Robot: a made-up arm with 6 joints. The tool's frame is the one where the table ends. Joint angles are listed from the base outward.
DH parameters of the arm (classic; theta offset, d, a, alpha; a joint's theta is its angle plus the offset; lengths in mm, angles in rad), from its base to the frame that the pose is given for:
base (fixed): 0 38.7 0 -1.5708
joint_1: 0 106.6 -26.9 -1.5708
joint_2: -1.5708 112 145 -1.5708
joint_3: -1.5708 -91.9 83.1 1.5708
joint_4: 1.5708 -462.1 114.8 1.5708
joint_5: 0 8.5 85.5 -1.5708
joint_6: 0 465.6 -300.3 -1.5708
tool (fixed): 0 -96.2 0 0
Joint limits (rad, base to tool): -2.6..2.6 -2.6..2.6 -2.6..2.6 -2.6..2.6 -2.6..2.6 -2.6..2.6
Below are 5 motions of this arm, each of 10 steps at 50 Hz.
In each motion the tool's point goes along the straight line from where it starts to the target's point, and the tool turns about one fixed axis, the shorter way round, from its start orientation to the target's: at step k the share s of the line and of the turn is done. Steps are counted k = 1, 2, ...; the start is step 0. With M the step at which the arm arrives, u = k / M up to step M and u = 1 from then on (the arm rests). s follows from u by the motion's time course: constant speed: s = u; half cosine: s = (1 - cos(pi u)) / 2; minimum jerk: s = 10 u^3 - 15 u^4 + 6 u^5.
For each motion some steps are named. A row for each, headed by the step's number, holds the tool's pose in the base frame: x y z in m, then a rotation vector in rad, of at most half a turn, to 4 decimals.
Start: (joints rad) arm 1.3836 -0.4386 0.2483 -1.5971 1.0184 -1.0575
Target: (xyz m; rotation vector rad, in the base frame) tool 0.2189 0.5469 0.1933 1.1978 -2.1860 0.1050
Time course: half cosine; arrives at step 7
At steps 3, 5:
3: 0.2149 0.5368 0.1790 1.1447 -2.2165 0.1134
5: 0.2177 0.5438 0.1889 1.1815 -2.1955 0.1076

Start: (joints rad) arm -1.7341 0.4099 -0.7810 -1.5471 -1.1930 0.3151
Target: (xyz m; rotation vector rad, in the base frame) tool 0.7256 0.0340 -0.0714 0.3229 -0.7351 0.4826
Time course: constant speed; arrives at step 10
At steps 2, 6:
2: 0.6724 0.0589 -0.1745 0.4003 -0.5977 0.3989
6: 0.6990 0.0464 -0.1230 0.3620 -0.6665 0.4409

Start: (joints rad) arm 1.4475 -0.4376 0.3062 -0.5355 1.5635 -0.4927
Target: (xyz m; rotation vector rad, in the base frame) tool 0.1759 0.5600 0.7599 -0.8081 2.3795 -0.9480
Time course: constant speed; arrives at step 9
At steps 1, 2, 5, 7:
1: 0.1445 0.6252 0.7451 -0.9206 2.2801 -0.9695
2: 0.1485 0.6170 0.7470 -0.9068 2.2928 -0.9670
5: 0.1602 0.5926 0.7525 -0.8649 2.3304 -0.9591
7: 0.1681 0.5763 0.7562 -0.8367 2.3551 -0.9537

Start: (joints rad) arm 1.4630 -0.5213 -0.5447 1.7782 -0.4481 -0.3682
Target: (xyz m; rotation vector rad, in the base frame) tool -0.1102 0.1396 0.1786 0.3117 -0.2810 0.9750
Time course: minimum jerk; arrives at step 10
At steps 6, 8, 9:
6: -0.1017 0.1392 0.1915 0.2940 -0.2653 0.9803
8: -0.1086 0.1395 0.1809 0.3085 -0.2781 0.9760
9: -0.1100 0.1396 0.1789 0.3112 -0.2806 0.9751

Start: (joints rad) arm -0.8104 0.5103 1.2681 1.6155 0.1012 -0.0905
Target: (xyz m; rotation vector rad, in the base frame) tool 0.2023 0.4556 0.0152 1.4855 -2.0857 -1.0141
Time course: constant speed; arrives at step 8
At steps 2, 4, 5, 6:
2: 0.2149 0.4413 0.0304 1.4628 -2.1477 -1.1071
4: 0.2107 0.4461 0.0253 1.4707 -2.1272 -1.0759
5: 0.2086 0.4484 0.0228 1.4746 -2.1169 -1.0604
6: 0.2065 0.4508 0.0203 1.4783 -2.1066 -1.0449

